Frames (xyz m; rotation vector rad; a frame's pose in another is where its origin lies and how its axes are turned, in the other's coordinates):
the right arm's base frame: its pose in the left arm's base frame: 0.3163 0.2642 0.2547 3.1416 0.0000 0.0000
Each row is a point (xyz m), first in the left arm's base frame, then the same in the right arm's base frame.
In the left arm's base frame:
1: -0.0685 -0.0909 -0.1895
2: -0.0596 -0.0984 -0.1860
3: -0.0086 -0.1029 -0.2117
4: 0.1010 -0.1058 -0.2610
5: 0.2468 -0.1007 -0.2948
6: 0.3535 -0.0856 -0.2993
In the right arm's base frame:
1: -0.3848 0.3551 0.4442
2: -0.3759 0.3626 0.4407
3: -0.3249 0.3671 0.4664
4: -0.2153 0.3700 0.5157
5: -0.0695 0.3649 0.5495
6: 0.0372 0.3498 0.5540

